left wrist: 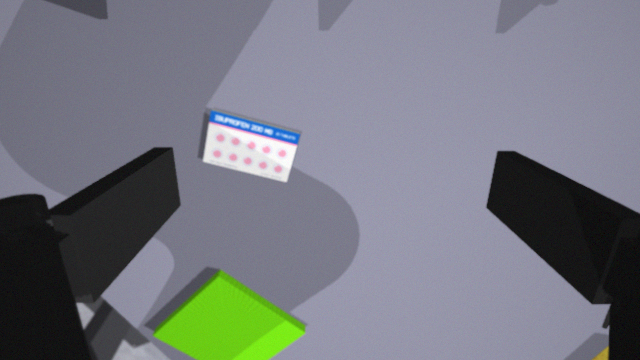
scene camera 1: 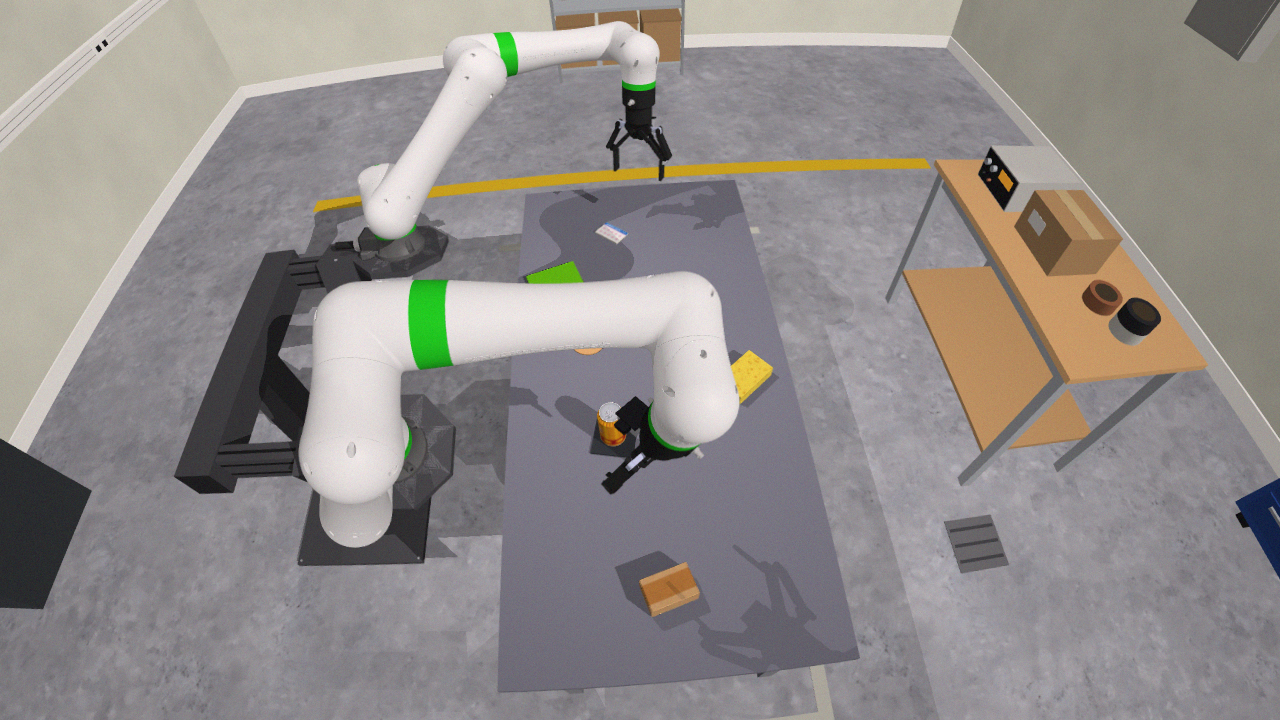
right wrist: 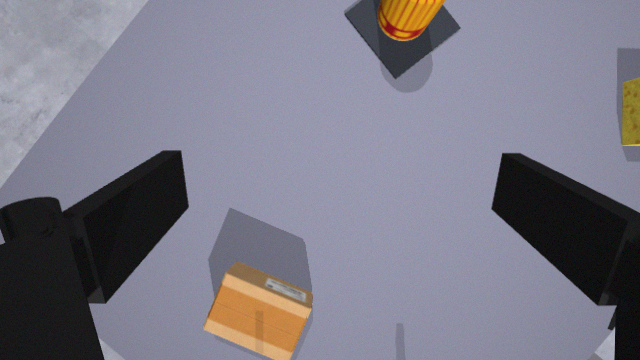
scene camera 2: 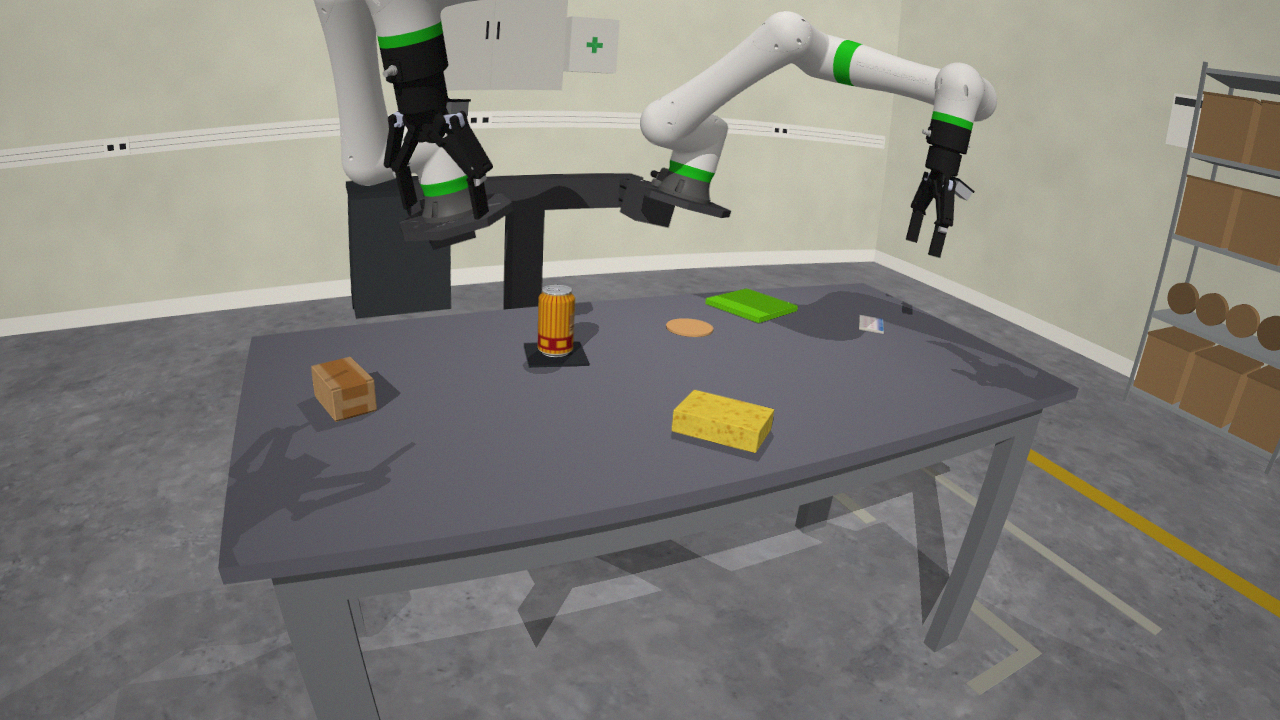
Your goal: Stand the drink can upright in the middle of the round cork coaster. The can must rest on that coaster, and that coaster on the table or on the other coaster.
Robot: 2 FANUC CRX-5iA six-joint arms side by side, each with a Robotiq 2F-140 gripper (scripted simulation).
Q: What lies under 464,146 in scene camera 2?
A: My right gripper.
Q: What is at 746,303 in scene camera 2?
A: A flat green block.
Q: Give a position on a flat green block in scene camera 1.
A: At 566,273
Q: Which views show my left gripper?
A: The left wrist view, scene camera 1 and scene camera 2 only.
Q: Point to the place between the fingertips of my left gripper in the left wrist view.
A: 335,178
